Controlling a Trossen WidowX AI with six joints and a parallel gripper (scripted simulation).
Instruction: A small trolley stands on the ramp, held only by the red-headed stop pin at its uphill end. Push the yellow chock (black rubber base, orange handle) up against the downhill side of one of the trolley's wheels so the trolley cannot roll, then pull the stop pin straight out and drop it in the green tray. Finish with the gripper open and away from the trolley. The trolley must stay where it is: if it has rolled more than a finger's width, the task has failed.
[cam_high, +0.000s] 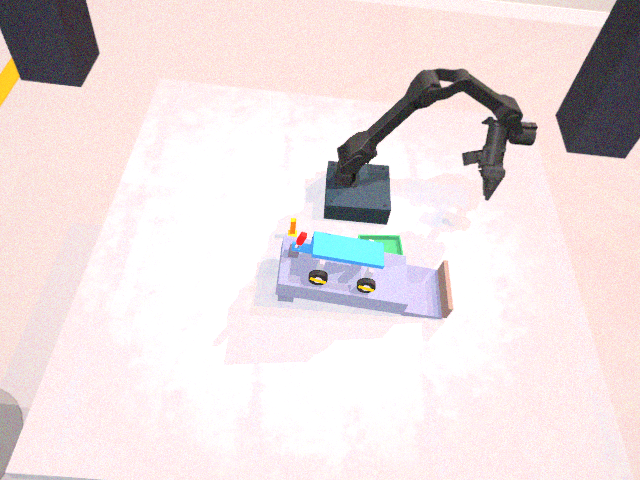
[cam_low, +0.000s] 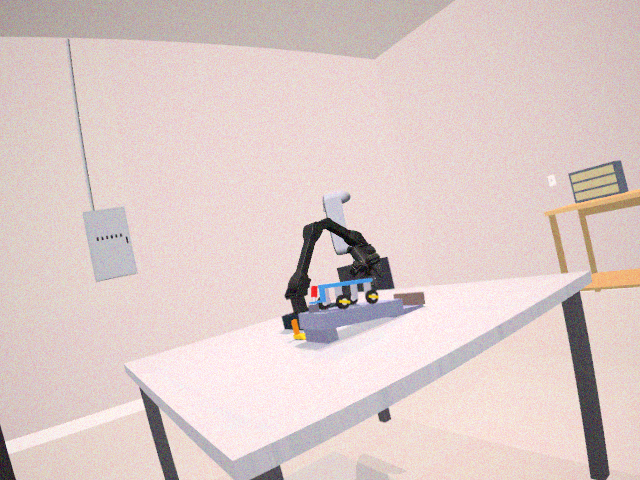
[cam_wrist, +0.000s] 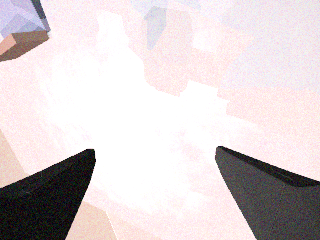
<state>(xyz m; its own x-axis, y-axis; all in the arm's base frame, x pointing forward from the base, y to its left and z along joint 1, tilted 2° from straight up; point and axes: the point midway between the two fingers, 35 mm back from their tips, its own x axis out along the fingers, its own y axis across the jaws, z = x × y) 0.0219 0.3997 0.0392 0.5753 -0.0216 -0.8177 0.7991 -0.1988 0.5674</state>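
Right now the red-headed stop pin is 51 cm to the right of my gripper tip, 28 cm ahead of it and 5 cm above it. Also, from my gripper tip: brown end board (29 cm ahead, 12 cm to the right, 5 cm below); then lilac ramp (39 cm to the right, 29 cm ahead, 3 cm below); then green tray (29 cm to the right, 16 cm ahead, 9 cm below).
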